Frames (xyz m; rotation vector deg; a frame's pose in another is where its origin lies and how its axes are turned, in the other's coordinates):
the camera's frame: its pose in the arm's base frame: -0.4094 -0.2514 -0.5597 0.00 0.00 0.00
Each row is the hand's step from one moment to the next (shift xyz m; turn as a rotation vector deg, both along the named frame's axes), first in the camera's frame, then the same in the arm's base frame.
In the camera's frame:
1: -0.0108 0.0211 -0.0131 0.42 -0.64 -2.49
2: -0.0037 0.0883 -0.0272 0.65 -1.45 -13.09
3: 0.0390 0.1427 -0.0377 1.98 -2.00 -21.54
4: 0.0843 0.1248 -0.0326 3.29 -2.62 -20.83
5: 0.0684 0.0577 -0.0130 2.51 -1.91 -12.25
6: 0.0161 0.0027 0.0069 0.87 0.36 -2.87
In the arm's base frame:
1: -0.0108 0.0211 -0.0131 0.42 -0.64 -2.49
2: -0.0037 0.0883 -0.0272 0.65 -1.45 -13.09
3: 0.0390 0.1427 -0.0377 1.98 -2.00 -21.54
4: 0.0843 0.1248 -0.0326 3.29 -2.62 -20.83
5: 0.0684 0.0577 -0.0130 2.51 -1.91 -12.25
6: 0.0161 0.0027 0.0069 0.87 0.36 -2.87

